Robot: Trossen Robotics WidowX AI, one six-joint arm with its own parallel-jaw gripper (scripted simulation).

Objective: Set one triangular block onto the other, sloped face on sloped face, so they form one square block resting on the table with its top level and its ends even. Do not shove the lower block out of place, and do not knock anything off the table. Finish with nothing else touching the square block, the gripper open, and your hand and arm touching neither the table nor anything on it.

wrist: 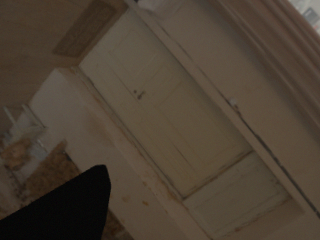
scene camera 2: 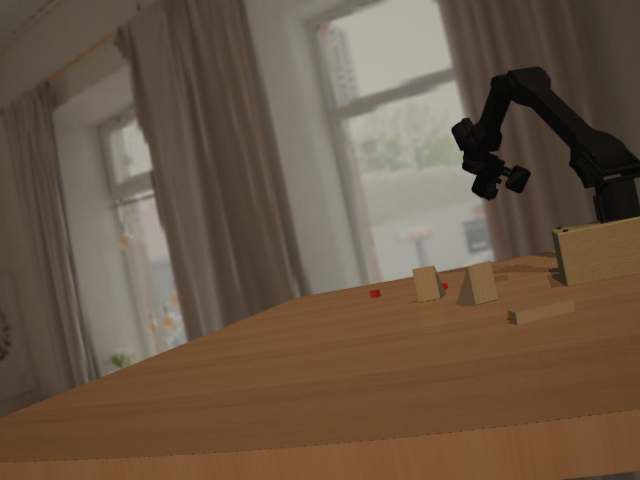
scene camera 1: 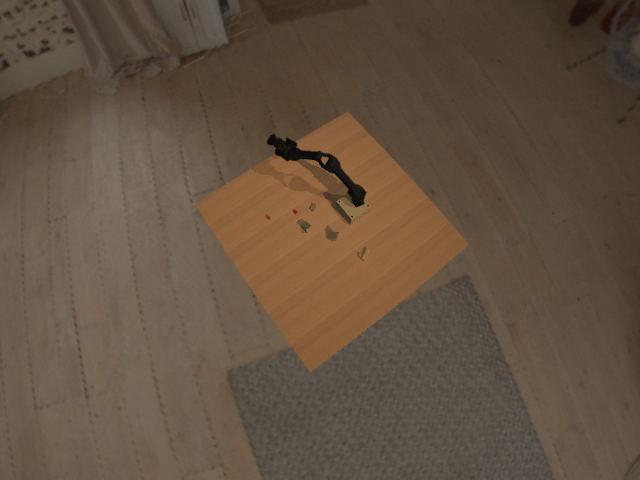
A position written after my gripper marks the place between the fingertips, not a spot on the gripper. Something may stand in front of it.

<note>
My gripper (scene camera 2: 508, 179) is open and holds nothing. Further things: a triangular block (scene camera 2: 428, 286).
</note>
